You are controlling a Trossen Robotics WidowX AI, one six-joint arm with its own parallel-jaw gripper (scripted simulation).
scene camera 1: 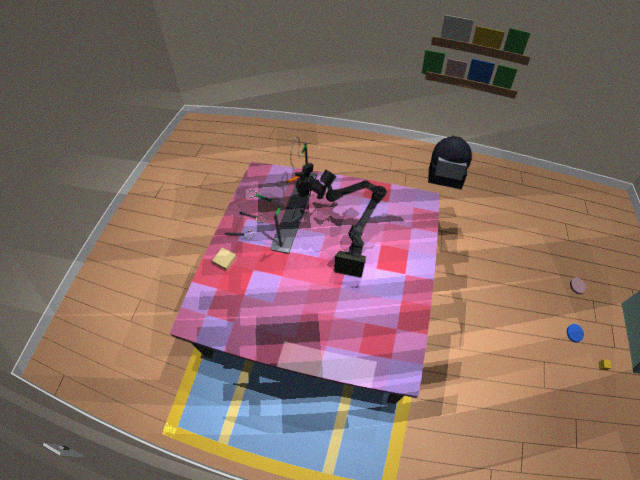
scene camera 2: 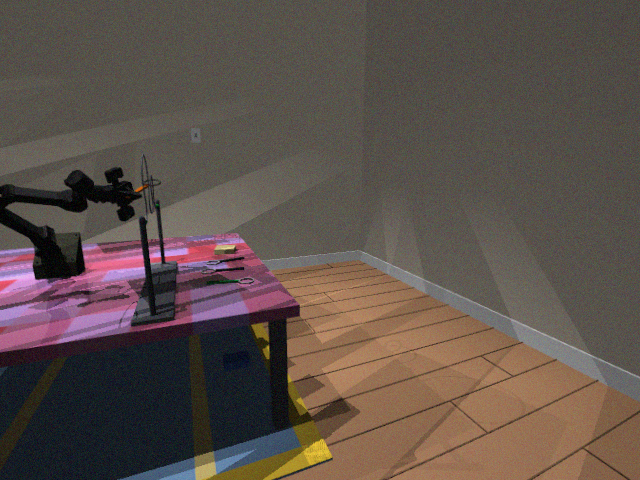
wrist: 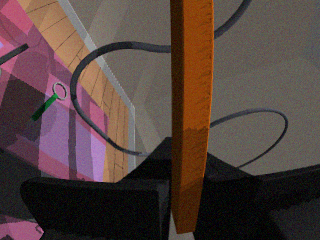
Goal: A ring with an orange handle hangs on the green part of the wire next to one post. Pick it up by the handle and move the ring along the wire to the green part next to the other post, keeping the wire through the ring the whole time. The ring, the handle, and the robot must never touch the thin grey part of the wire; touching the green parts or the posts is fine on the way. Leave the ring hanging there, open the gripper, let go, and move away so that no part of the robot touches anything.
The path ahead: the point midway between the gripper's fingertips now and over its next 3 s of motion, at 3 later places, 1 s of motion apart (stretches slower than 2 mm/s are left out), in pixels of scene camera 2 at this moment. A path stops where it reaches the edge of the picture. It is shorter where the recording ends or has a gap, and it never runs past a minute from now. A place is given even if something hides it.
The gripper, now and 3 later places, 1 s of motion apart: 141, 196; 140, 180; 140, 193; 148, 226
